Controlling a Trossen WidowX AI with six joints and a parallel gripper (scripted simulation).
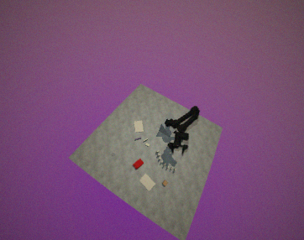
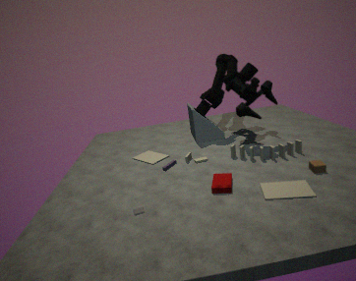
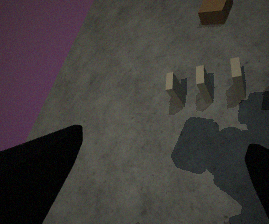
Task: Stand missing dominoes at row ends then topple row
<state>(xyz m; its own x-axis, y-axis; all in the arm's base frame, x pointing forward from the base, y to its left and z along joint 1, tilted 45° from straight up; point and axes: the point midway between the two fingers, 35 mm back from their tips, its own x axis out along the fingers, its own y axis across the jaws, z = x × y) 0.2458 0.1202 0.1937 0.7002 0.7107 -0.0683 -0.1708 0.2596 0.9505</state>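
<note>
Now: the flat grey piece 56 cm to the right of my gripper tip, 30 cm ahead of it and 15 cm below it. Round my gripper tip: red block 28 cm to the right, 24 cm ahead, 14 cm below; then white sheet 34 cm ahead, 15 cm below, 12 cm to the right; then tan cube 27 cm ahead, 14 cm below, 3 cm to the left.
</note>
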